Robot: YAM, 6 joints.
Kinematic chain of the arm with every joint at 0, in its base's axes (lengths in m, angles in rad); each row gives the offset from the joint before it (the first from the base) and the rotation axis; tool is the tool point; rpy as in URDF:
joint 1: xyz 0 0 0.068 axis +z
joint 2: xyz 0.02 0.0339 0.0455 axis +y
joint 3: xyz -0.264 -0.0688 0 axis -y
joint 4: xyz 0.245 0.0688 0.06 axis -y
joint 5: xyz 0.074 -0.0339 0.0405 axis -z
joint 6: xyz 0.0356 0 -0.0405 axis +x
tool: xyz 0 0 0 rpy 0 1.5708 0
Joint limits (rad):
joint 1: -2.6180..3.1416
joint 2: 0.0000..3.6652
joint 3: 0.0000..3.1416
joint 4: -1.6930..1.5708
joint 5: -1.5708..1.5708
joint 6: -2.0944..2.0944
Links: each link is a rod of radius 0.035 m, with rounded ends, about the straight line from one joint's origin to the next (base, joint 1, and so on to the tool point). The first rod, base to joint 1, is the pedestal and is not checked.
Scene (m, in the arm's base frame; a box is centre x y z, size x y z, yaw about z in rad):
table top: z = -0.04
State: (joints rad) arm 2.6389 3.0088 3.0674 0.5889 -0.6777 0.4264
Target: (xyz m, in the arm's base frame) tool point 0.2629 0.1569 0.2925
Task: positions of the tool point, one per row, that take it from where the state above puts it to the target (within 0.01 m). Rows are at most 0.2 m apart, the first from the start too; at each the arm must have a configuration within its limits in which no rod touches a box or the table.
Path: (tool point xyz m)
1: -0.4484 0.4069 0.3088
2: -0.3171 0.5017 0.3285
3: -0.1649 0.5445 0.3419
4: -0.0135 0.5326 0.3482
5: 0.1166 0.4723 0.3465
6: 0.2101 0.3773 0.3367
7: 0.2588 0.2658 0.3186
8: 0.2629 0.1569 0.2925

